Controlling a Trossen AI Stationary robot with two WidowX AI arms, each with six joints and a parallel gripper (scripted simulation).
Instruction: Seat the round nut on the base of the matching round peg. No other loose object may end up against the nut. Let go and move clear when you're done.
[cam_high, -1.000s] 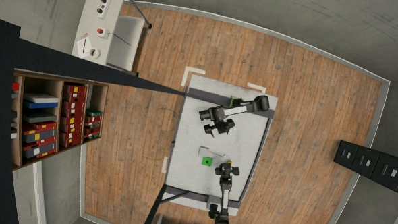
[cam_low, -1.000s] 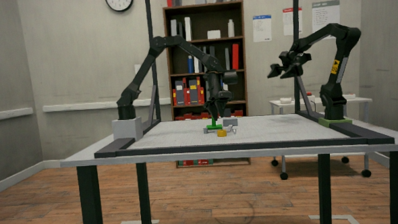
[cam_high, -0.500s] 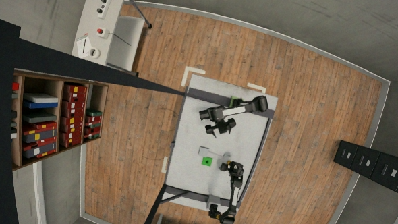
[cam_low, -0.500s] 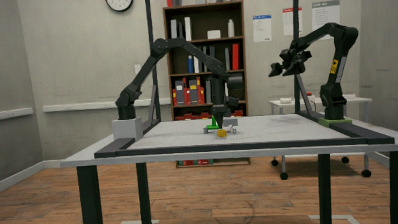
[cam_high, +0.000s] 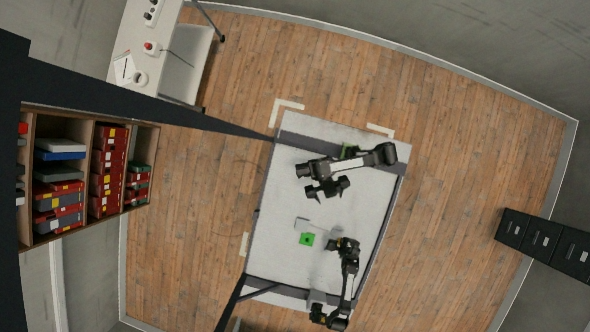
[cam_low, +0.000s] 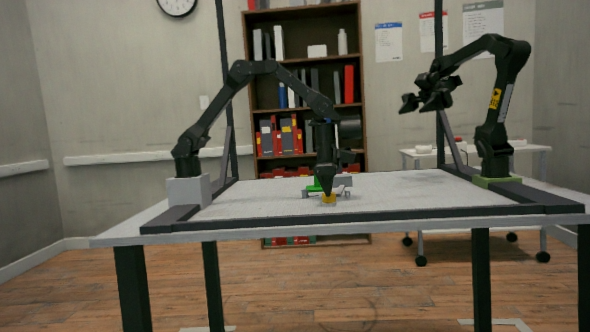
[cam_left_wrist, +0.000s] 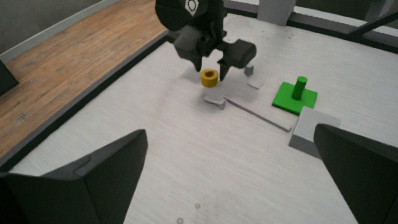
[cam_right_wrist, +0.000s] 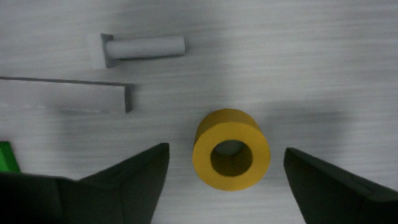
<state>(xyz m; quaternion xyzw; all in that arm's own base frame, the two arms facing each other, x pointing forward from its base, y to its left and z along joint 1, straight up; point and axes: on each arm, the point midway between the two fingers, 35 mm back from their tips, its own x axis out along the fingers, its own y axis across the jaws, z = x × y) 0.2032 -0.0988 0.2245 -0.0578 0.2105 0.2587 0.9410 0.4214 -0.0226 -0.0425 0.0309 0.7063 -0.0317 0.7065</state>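
Right now the small grey cube is 7 cm to the right of my right hand, 7 cm behind it and 4 cm below it. Also, from my right hand: grey block: 24 cm behind, 7 cm to the left, 4 cm below; flat square: 10 cm behind, 5 cm below, 4 cm to the right.
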